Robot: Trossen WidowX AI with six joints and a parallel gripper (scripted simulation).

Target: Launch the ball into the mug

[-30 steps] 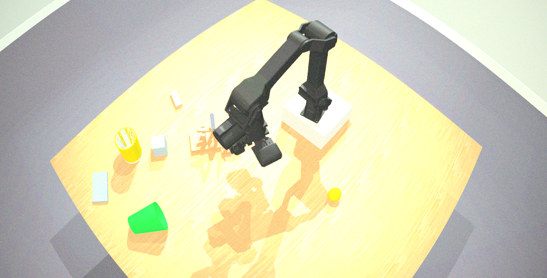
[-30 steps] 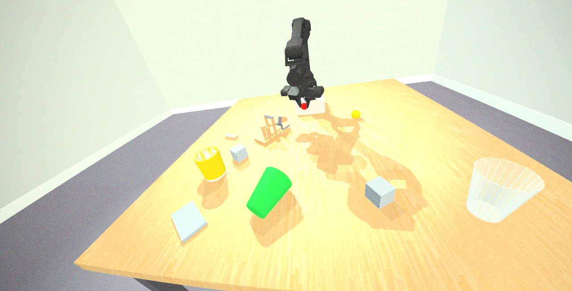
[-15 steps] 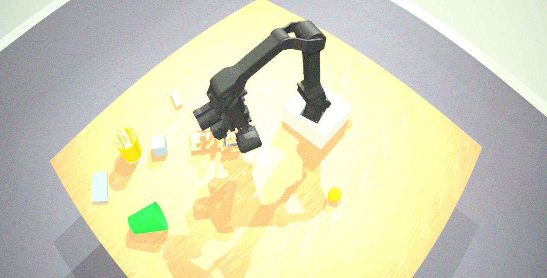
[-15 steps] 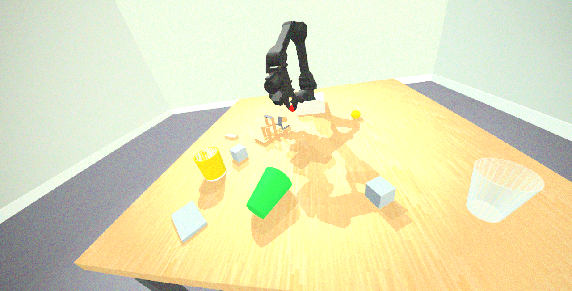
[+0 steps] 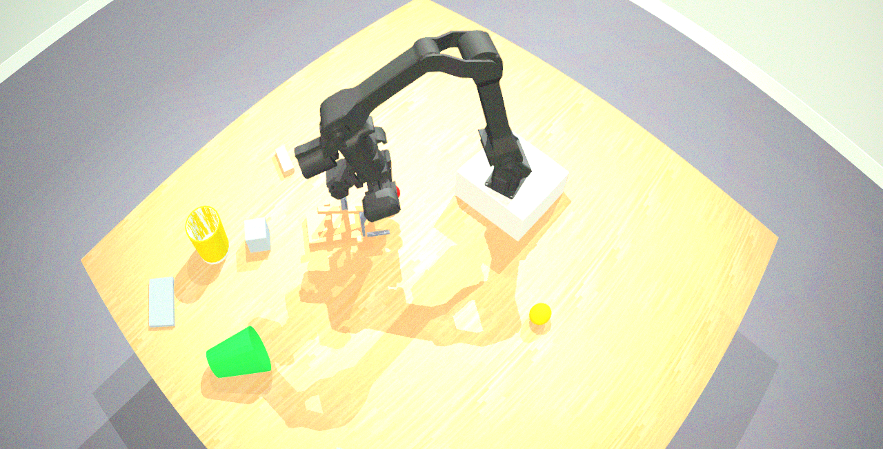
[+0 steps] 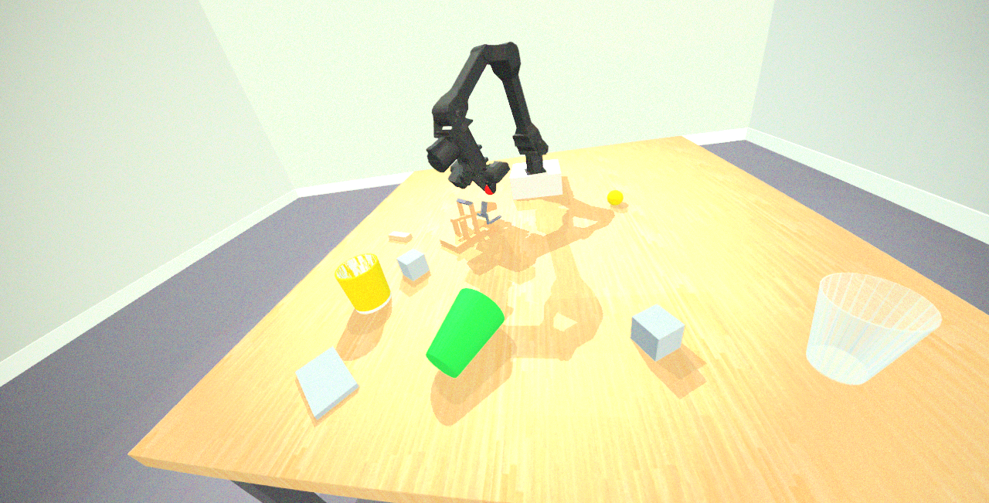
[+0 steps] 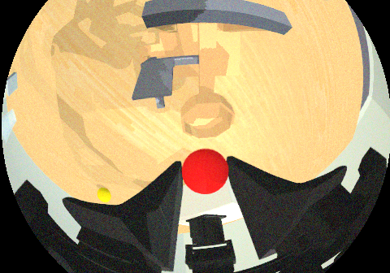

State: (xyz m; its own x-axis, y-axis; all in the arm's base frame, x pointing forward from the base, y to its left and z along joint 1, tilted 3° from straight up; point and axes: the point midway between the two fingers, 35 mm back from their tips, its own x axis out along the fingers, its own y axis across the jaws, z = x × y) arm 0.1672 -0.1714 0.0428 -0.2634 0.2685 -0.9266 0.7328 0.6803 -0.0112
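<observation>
The wooden catapult is 50 mm ahead of my gripper tip, 40 mm to the right of it and 50 mm below it. From my gripper tip the other things lie so: red ball 10 mm above; then yellow ball 40 mm ahead, 350 mm to the left, 80 mm below; then small tan block 300 mm to the right, 90 mm below.
</observation>
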